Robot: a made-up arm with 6 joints. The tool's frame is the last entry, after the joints.
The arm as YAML. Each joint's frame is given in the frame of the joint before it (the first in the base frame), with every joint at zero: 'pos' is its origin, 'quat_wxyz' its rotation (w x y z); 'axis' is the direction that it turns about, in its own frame. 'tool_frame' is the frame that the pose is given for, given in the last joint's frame.
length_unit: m
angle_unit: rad
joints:
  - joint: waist
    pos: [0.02, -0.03, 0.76]
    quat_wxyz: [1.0, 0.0, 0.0, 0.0]
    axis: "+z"
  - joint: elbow
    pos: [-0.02, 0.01, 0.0]
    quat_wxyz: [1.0, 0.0, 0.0, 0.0]
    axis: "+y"
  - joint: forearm
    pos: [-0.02, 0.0, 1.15]
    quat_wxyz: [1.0, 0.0, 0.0, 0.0]
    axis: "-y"
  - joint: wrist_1
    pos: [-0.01, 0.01, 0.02]
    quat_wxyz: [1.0, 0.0, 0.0, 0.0]
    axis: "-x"
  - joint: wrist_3
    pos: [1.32, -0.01, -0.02]
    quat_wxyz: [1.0, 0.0, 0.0, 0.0]
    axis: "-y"
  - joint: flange
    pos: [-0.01, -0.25, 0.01]
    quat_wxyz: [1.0, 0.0, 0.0, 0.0]
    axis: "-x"
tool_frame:
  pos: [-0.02, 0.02, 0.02]
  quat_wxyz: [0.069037, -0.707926, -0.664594, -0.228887]
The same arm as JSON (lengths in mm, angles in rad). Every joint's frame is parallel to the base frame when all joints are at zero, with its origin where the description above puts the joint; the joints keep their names.
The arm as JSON. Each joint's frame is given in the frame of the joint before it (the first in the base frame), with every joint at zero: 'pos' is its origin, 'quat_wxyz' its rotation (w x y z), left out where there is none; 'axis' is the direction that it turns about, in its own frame. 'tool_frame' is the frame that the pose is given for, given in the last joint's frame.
{"length_unit": "mm", "angle_unit": "rad", "joints": [
  {"joint": "waist", "pos": [20.0, -30.0, 760.0], "axis": "+z"},
  {"joint": "elbow", "pos": [-20.0, 10.0, 0.0], "axis": "+y"},
  {"joint": "forearm", "pos": [-20.0, 0.0, 1150.0], "axis": "-y"},
  {"joint": "wrist_1", "pos": [-10.0, 10.0, 20.0], "axis": "-x"},
  {"joint": "wrist_3", "pos": [1320.0, -10.0, -20.0], "axis": "-y"},
  {"joint": "flange", "pos": [-10.0, -250.0, 10.0], "axis": "-x"}
], "tool_frame": {"pos": [-20.0, 20.0, 20.0], "quat_wxyz": [0.069037, -0.707926, -0.664594, -0.228887]}}

